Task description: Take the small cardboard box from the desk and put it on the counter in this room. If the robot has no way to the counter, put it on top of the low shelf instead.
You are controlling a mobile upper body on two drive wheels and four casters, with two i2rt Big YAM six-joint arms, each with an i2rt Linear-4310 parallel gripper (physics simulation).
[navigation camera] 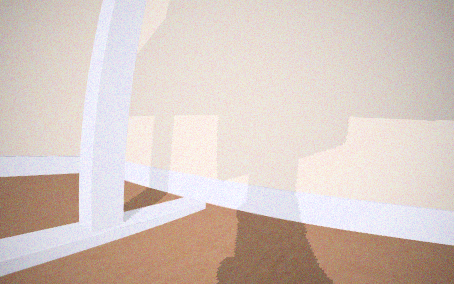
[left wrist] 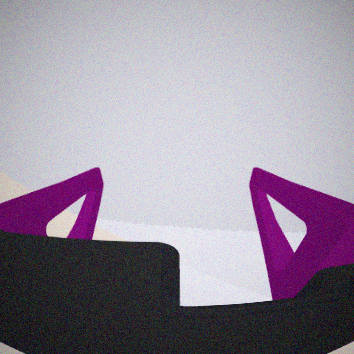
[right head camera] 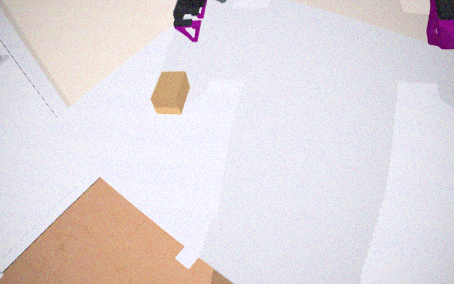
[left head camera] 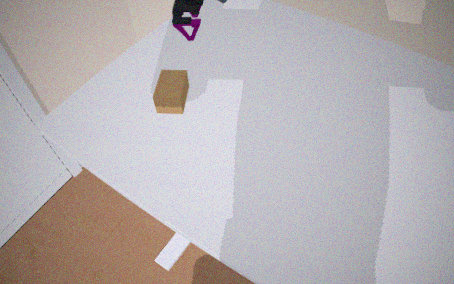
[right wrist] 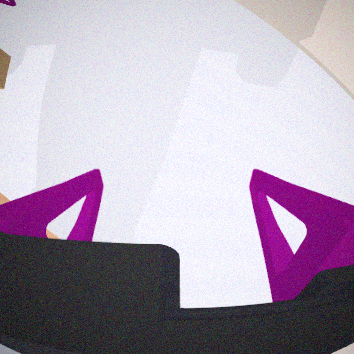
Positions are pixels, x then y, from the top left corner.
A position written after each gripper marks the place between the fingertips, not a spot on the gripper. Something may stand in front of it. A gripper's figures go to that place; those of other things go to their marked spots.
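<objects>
The left gripper (left wrist: 175,175) is 0.13 m from the lens. A white desk (left wrist: 175,110) is 0.15 m from the lens, a white door (left wrist: 196,288) 1.06 m from the lens. The marked spots on the white desk and the white door are 0.97 m apart.
</objects>
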